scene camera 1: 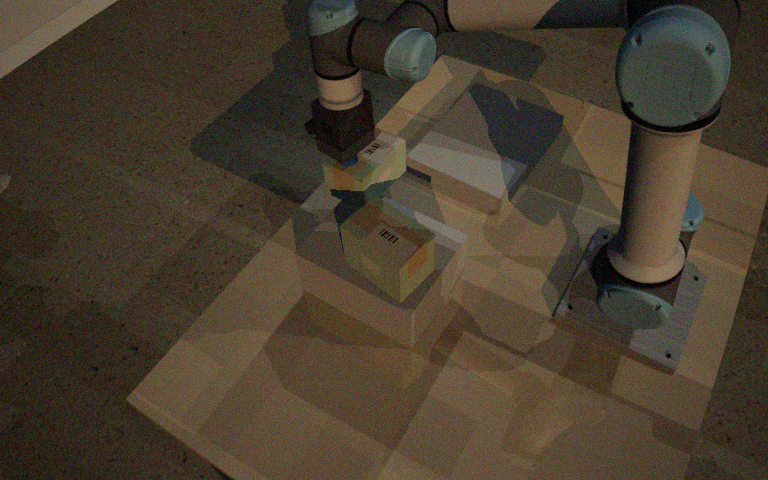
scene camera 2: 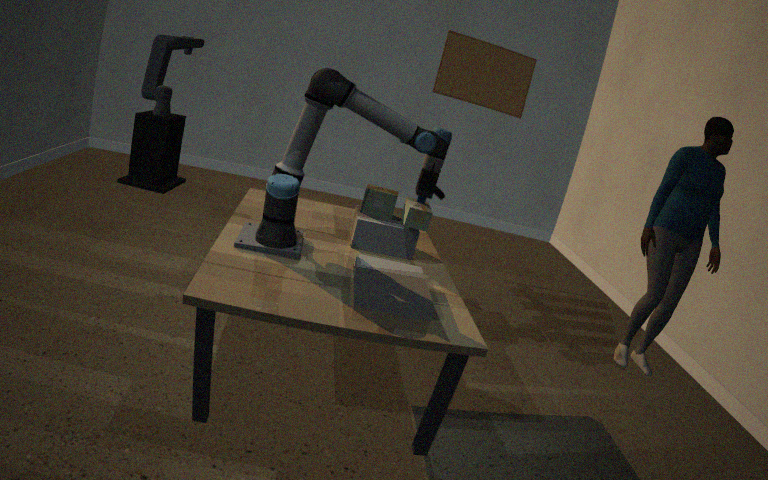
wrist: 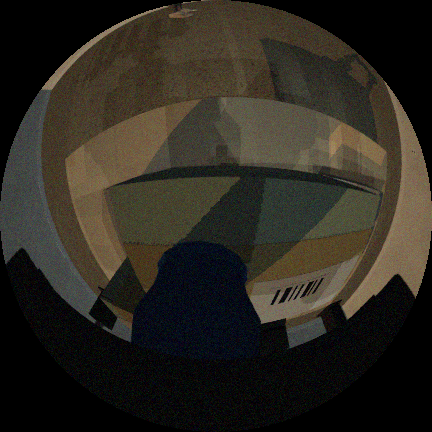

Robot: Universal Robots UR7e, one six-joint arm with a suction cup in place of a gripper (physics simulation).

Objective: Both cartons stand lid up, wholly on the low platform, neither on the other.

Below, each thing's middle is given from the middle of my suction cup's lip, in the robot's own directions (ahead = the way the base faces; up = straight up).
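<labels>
I can see the low grey platform (scene camera 1: pixel 484 148), and it's 22 cm lower than my suction cup, 39 cm to the right of it and 7 cm behind it.
</labels>
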